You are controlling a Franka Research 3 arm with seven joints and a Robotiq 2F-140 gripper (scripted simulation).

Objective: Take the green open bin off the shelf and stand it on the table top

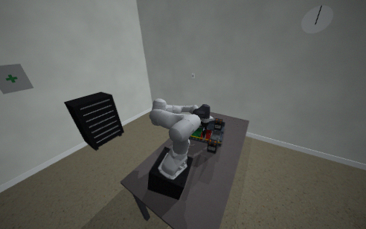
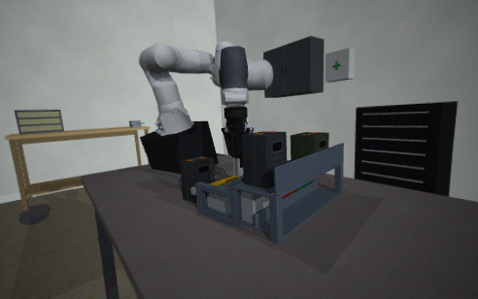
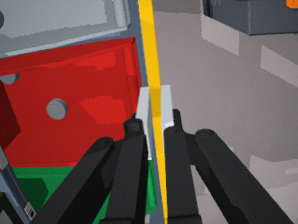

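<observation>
Right now the yellow strip is 30 mm below my hand. Also, from my hand: red bin (100 mm ahead, 50 mm below, 10 mm to the left); then grey bin (120 mm ahead, 100 mm to the right, 50 mm below); then green open bin (120 mm to the left, 90 mm ahead, 50 mm below).
</observation>
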